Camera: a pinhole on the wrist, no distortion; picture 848 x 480 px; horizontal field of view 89.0 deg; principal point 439.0 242.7 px. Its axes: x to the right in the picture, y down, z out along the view. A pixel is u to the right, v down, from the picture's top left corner.
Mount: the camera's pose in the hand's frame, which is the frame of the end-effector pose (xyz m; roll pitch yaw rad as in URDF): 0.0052 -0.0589 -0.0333 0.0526 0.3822 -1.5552
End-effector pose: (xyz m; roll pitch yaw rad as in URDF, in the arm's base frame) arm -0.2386 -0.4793 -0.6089 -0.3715 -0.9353 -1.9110
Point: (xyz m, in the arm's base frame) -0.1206 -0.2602 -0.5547
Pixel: 245 75
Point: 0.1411 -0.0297 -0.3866
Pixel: 231 153
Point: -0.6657 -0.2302 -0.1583
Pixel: outside the picture
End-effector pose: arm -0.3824 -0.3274 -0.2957 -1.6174 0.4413 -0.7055
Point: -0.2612 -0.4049 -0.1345
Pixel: outside the picture
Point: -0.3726 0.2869 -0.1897
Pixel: outside the picture
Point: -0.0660 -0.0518 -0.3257
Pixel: 218 336
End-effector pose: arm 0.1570 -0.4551 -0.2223 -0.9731 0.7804 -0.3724
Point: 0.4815 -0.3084 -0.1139
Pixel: 273 381
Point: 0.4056 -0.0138 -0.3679
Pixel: outside the picture
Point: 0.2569 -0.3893 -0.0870
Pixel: 280 146
